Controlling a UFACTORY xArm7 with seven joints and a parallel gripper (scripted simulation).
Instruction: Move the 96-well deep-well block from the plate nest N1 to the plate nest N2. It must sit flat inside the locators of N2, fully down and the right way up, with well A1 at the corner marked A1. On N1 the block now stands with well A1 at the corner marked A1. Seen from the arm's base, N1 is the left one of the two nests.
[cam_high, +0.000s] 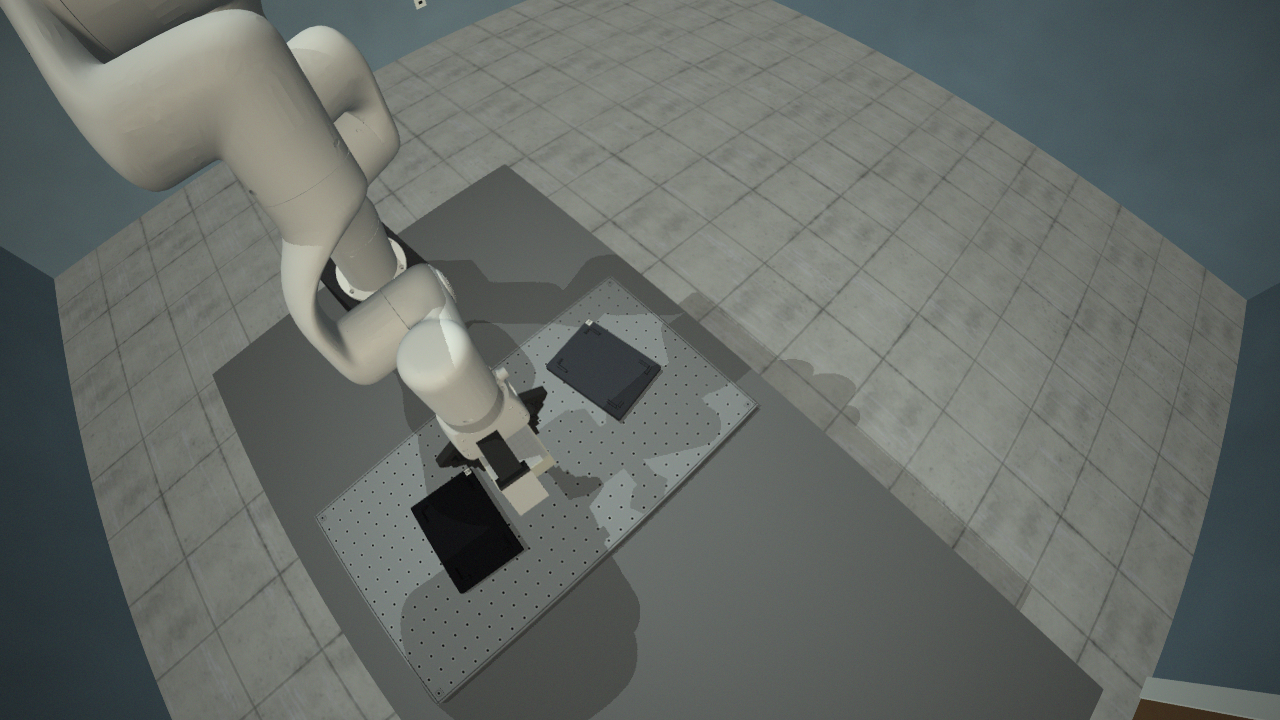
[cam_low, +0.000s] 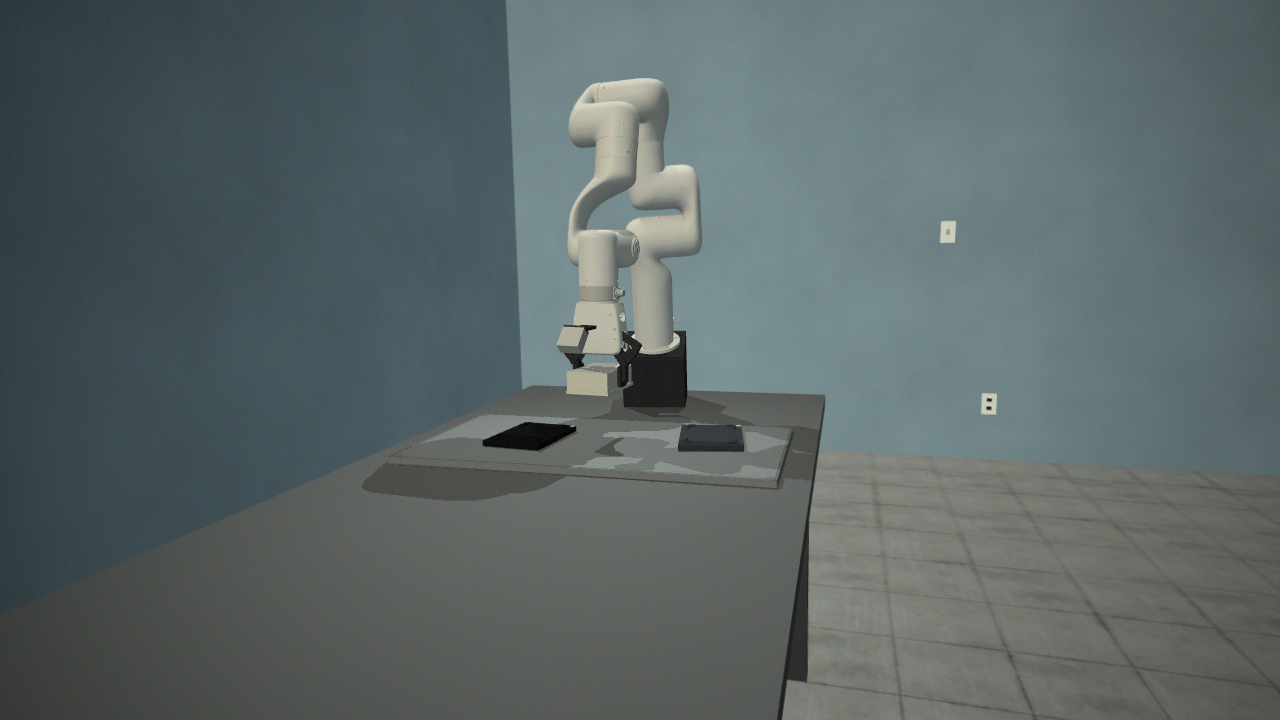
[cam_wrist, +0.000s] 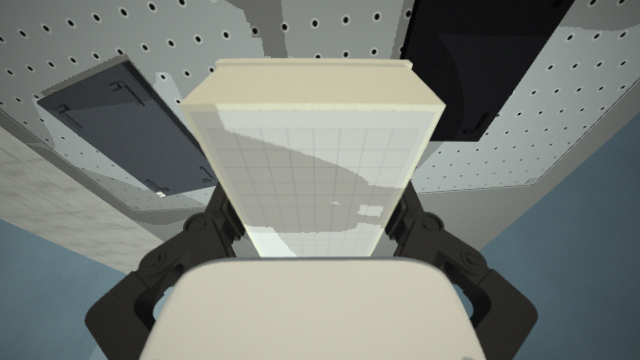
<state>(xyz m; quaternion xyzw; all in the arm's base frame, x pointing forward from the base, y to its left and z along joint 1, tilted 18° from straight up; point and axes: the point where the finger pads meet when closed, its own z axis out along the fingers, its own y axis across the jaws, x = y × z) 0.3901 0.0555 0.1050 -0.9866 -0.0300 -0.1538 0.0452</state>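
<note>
Now: the black plate nest N2 50 mm ahead of my hand, 130 mm to the right of it and 110 mm below it. Round my hand: dark plate nest N1 (70 mm behind, 200 mm to the left, 110 mm below); then cream 96-well deep-well block (right at my hand).
</note>
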